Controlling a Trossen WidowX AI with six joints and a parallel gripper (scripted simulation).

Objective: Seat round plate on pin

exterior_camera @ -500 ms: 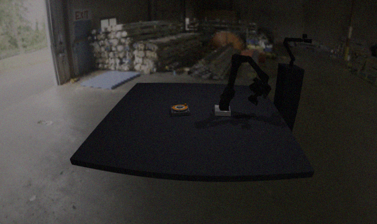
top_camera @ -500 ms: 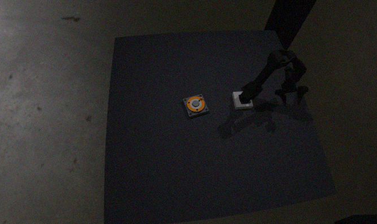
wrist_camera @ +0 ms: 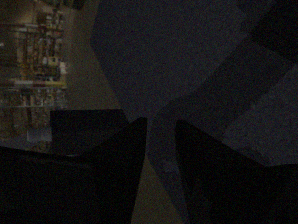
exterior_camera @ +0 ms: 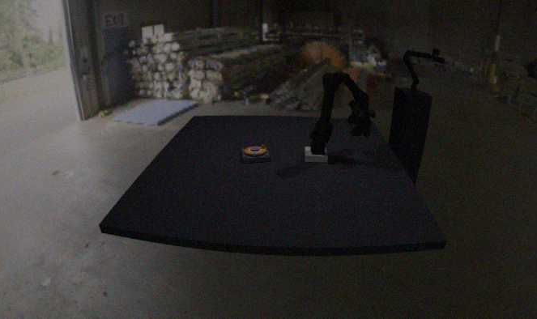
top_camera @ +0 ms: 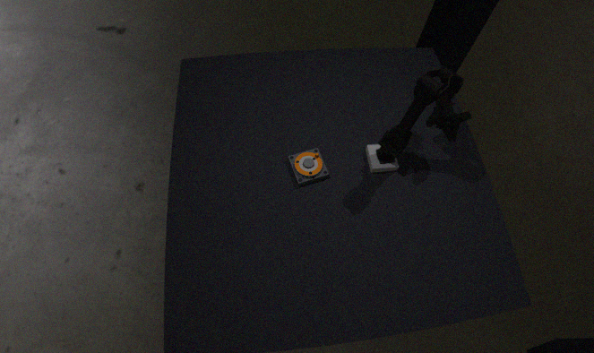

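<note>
Right now the grey base is 56 cm ahead of my gripper tip, 10 cm below it and 3 cm to the right of it.
</note>
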